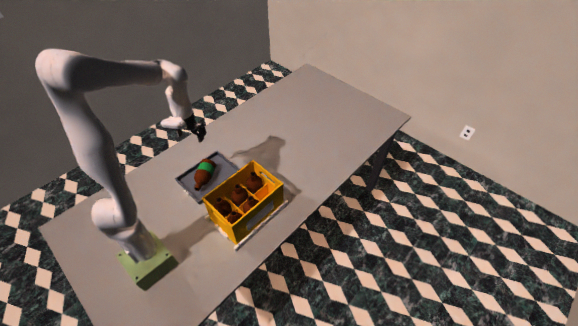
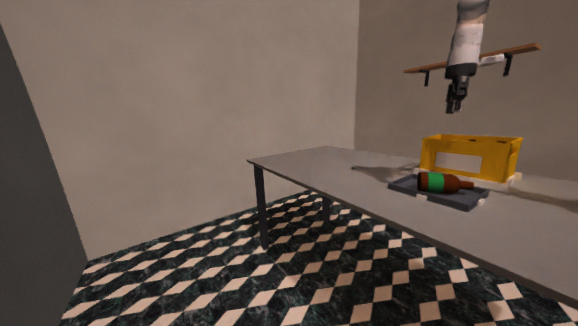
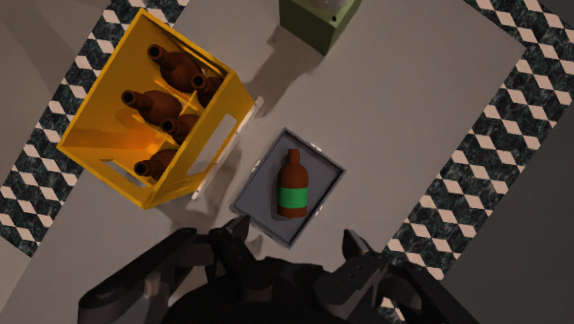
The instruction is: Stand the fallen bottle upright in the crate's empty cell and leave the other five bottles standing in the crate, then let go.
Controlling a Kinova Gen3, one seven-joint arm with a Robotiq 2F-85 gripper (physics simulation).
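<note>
The fallen brown bottle with a green band lies on its side in the shallow grey tray. The yellow crate stands beside the tray. Five brown bottles stand in its cells, and the empty cell is at a corner, at the crate's end away from the robot base. My gripper is open and empty. It hangs well above the table, apart from the bottle and crate.
The green robot base stands on the grey table. A light strip runs along the crate's foot. A wooden wall shelf shows behind the arm. Patterned floor lies beyond the table edges.
</note>
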